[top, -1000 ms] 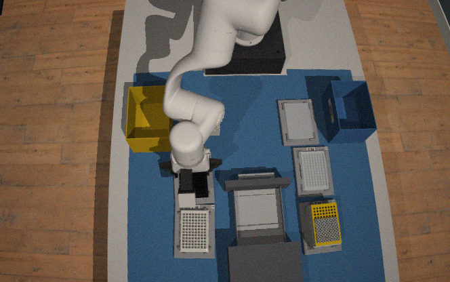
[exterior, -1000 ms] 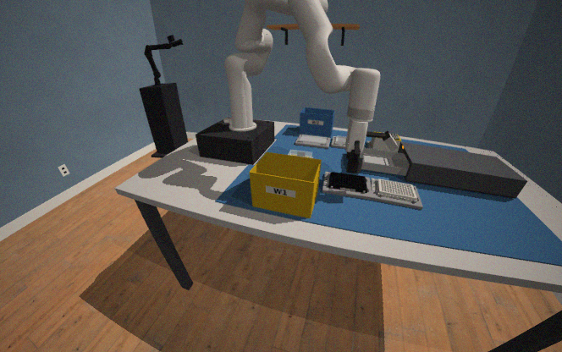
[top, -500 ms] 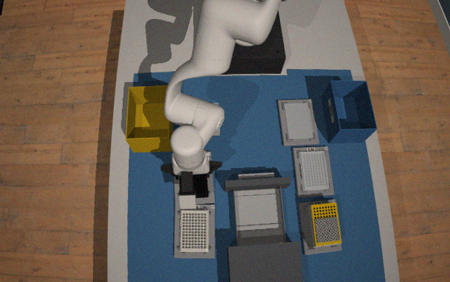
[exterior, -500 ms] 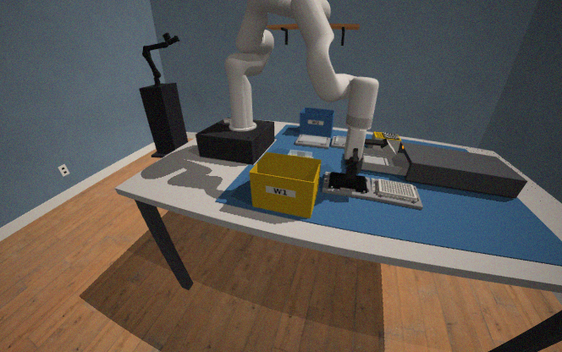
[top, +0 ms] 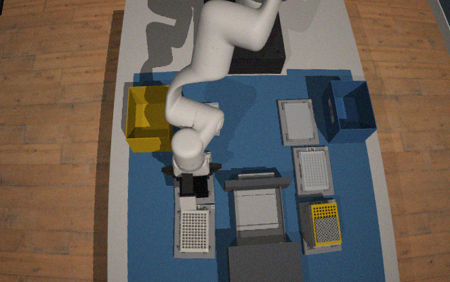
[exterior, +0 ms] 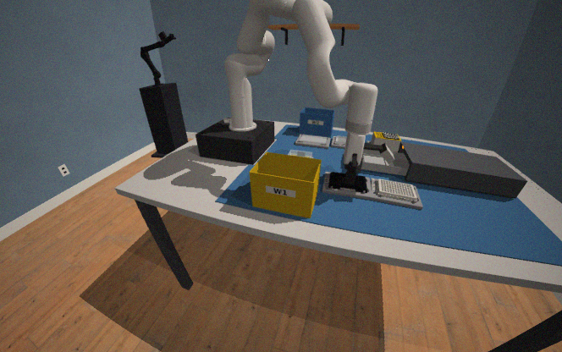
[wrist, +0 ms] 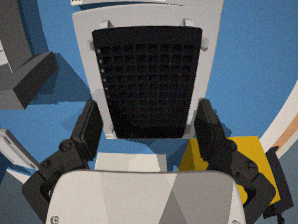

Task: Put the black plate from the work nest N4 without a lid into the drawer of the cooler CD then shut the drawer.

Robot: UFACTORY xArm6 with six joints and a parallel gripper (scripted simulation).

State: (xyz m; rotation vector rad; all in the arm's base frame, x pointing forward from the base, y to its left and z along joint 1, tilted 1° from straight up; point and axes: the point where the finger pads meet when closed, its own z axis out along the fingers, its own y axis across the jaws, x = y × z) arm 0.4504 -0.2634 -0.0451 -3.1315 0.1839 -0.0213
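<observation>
My hand is 3 cm above the black plate. From my hand the other things lie so: blue bin: 11 cm behind, 54 cm to the left, 1 cm below; then yellow bin W1: 20 cm behind, 10 cm to the right, 1 cm below; then cooler drawer: 17 cm ahead, 17 cm to the left, 3 cm below.
</observation>
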